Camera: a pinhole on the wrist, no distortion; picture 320 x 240 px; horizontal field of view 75.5 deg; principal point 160.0 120.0 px. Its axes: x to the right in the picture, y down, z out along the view. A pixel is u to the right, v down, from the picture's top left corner.
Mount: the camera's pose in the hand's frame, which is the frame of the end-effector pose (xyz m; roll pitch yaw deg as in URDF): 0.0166 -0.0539 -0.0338 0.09 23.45 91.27
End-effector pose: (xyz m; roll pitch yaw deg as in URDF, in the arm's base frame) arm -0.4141 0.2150 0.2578 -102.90 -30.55 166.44
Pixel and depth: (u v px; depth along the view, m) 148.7 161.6 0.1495
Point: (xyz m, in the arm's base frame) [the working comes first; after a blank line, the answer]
In the camera's frame: -0.0082 0.0301 0.1495

-0.4371 0.1130 0.2321
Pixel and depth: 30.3 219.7 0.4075
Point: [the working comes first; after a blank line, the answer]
In the camera's frame: -0.2558 0.1966 0.4075

-0.3591 -0.2716 0.1921
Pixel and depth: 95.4 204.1 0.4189
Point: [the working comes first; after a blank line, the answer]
In the camera's frame: -0.1310 0.1705 0.4189

-0.4168 -0.1908 0.1112
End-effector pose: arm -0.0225 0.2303 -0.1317 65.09 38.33 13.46
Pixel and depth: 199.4 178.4 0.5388
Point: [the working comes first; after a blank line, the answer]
In the camera's frame: 0.1027 0.1523 0.5388

0.1776 -0.0044 0.2737
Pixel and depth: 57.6 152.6 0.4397
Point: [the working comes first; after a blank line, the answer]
In the camera's frame: -0.2179 0.0694 0.4397

0.1144 -0.1973 -0.0061
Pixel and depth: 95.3 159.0 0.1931
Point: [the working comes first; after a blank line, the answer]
In the camera's frame: -0.0605 0.0364 0.1931

0.0252 0.0711 -0.0877
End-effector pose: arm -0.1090 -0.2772 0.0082 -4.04 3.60 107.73
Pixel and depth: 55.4 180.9 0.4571
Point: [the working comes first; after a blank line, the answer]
In the camera's frame: -0.2314 0.1347 0.4571

-0.0320 -0.3430 0.4973
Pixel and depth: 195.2 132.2 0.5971
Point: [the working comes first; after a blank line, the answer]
In the camera's frame: 0.1017 0.0353 0.5971

-0.4043 -0.3680 0.4618
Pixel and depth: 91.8 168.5 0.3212
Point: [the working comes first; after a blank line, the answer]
In the camera's frame: -0.1060 0.0754 0.3212

-0.0935 -0.3140 0.3155
